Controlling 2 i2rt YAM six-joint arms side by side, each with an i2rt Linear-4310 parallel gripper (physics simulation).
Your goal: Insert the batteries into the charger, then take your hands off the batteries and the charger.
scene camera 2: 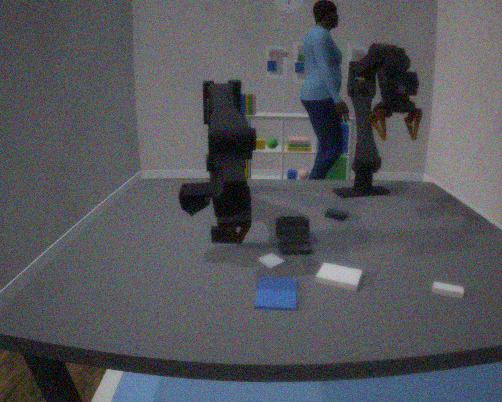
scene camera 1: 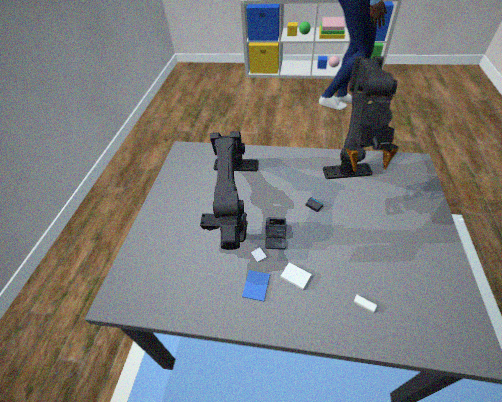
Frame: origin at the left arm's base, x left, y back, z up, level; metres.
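Where they show: left gripper, fingertip midpoint: (scene camera 2: 399, 140) (scene camera 1: 369, 170); right gripper, fingertip midpoint: (scene camera 2: 238, 241) (scene camera 1: 240, 235); left arm's base, link origin: (scene camera 2: 362, 193) (scene camera 1: 347, 171); right arm's base, link origin: (scene camera 1: 236, 165).
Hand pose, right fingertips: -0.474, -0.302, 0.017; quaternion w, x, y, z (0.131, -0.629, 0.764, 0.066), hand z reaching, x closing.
Things, the pixels of their top centre, and the offset from my right fingertips, as dx, dy, dz. "spot": a spot on its surface instead.
- black charger, surface spot: (scene camera 2: 293, 235) (scene camera 1: 276, 231) spot: +0.131, +0.005, -0.001
- small dark block, top centre: (scene camera 2: 336, 211) (scene camera 1: 314, 203) +0.294, +0.126, -0.003
- small white square, surface spot: (scene camera 2: 271, 260) (scene camera 1: 258, 255) spot: +0.057, -0.081, -0.011
- blue rectangle, surface spot: (scene camera 2: 276, 293) (scene camera 1: 255, 286) spot: +0.039, -0.197, -0.011
- white box, top centre: (scene camera 2: 339, 273) (scene camera 1: 296, 275) +0.173, -0.172, -0.004
- white bar, top centre: (scene camera 2: 448, 287) (scene camera 1: 365, 302) +0.366, -0.282, -0.005
The black charger (scene camera 1: 275, 233) (scene camera 2: 293, 235) stands near the middle of the table; how its bays are filled is too dark and blurred to tell. My right gripper (scene camera 2: 234, 233) is shut on a battery, low over the table to the picture-left of the charger and apart from it. In scene camera 1 the arm hides its fingers. A dark blocky shape shows at the fingertips in scene camera 2, where the battery's outline is hard to make out. My left gripper (scene camera 1: 370, 167) (scene camera 2: 399, 138) is open and empty, raised at the back right, far from the charger.
A small dark block (scene camera 1: 314, 204) (scene camera 2: 336, 214) lies behind and right of the charger. In front are a small white square (scene camera 1: 258, 254) (scene camera 2: 271, 260), a blue rectangle (scene camera 1: 256, 285) (scene camera 2: 276, 293) and a white box (scene camera 1: 296, 276) (scene camera 2: 339, 276). A white bar (scene camera 1: 365, 303) (scene camera 2: 448, 289) lies front right.
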